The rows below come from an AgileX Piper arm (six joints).
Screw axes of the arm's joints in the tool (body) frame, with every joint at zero. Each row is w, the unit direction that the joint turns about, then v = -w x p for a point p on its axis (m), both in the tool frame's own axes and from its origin. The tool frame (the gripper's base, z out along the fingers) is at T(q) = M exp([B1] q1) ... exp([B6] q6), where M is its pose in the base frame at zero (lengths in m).
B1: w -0.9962 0 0.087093 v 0 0.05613 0
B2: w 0 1 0 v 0.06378 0 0.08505
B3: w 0 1 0 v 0.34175 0 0.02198
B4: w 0 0 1 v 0 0 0
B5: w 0 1 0 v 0.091 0 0
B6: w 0 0 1 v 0 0 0
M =
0.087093 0 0.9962 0.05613
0 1 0 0
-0.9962 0 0.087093 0.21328
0 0 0 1
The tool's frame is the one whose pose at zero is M.
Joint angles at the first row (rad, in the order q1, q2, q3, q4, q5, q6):
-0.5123 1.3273 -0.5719 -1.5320 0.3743 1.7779
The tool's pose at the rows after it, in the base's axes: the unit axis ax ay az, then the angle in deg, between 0 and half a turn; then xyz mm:
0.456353 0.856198 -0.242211 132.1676 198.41 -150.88 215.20
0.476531 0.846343 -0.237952 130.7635 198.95 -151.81 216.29
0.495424 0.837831 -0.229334 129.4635 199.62 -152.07 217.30
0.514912 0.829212 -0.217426 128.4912 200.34 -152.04 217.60
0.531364 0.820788 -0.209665 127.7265 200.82 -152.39 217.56
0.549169 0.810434 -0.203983 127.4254 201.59 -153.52 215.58
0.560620 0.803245 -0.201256 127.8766 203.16 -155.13 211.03
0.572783 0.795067 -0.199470 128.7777 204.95 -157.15 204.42
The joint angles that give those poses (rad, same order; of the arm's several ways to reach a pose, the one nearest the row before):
-0.5123 1.3327 -0.5722 -1.5860 0.3860 1.8652
-0.5123 1.3340 -0.5725 -1.6290 0.3931 1.9507
-0.5123 1.3337 -0.5728 -1.6605 0.3929 2.0244
-0.5123 1.3345 -0.5732 -1.6784 0.3891 2.0877
-0.5123 1.3368 -0.5730 -1.6987 0.3909 2.1454
-0.5123 1.3476 -0.5729 -1.7174 0.3993 2.2049
-0.5123 1.3688 -0.5732 -1.7329 0.4081 2.2491
-0.5123 1.3978 -0.5732 -1.7453 0.4197 2.2934

